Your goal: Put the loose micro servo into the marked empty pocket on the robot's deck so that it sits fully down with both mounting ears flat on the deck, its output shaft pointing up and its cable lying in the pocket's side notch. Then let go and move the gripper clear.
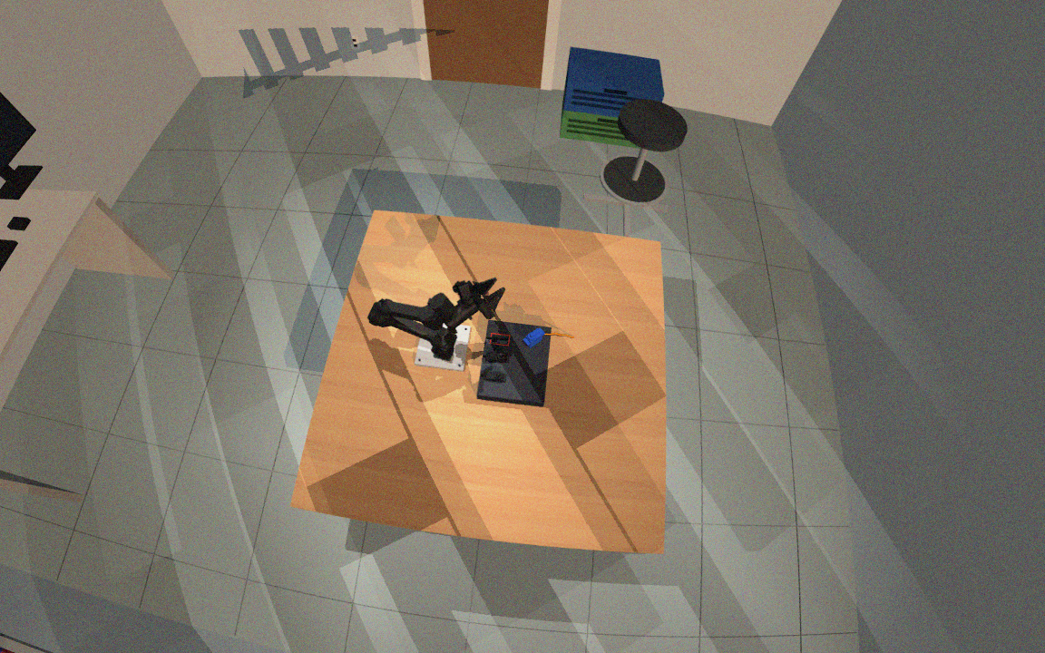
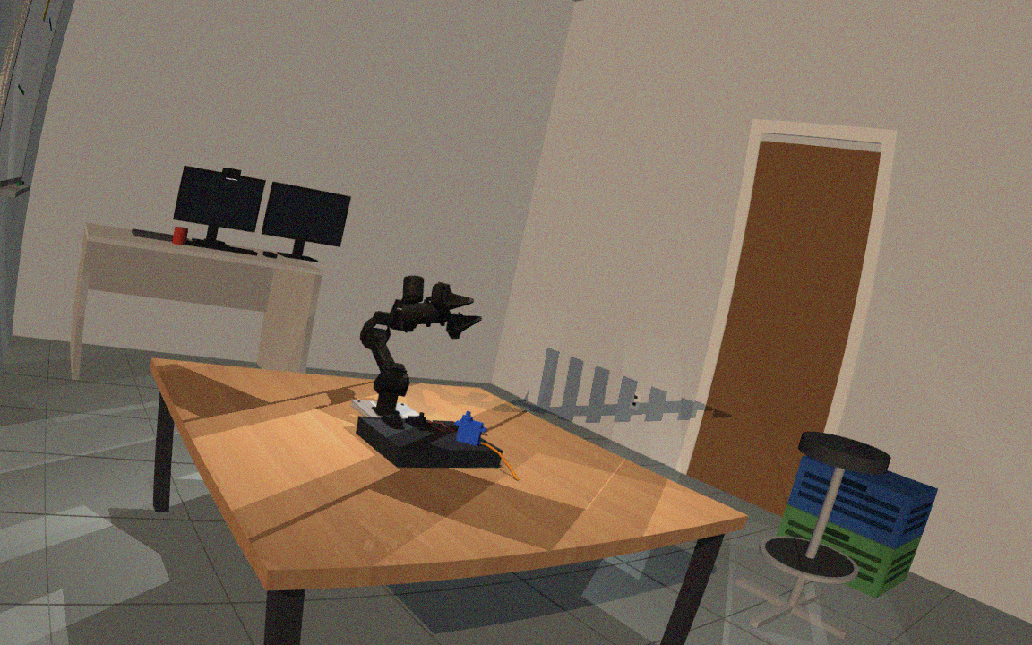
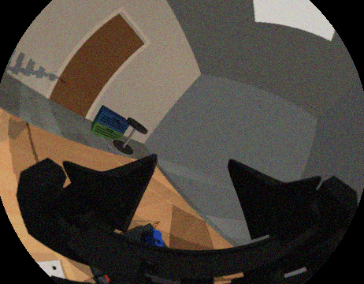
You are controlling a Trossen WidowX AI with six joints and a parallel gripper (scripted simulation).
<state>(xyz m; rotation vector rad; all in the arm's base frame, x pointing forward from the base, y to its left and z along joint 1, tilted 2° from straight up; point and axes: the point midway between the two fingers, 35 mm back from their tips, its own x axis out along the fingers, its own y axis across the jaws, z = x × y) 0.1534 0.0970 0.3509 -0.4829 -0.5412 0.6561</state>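
My gripper tip is now 350 mm above the dark robot deck, 120 mm short of it and 110 mm to the left of it.
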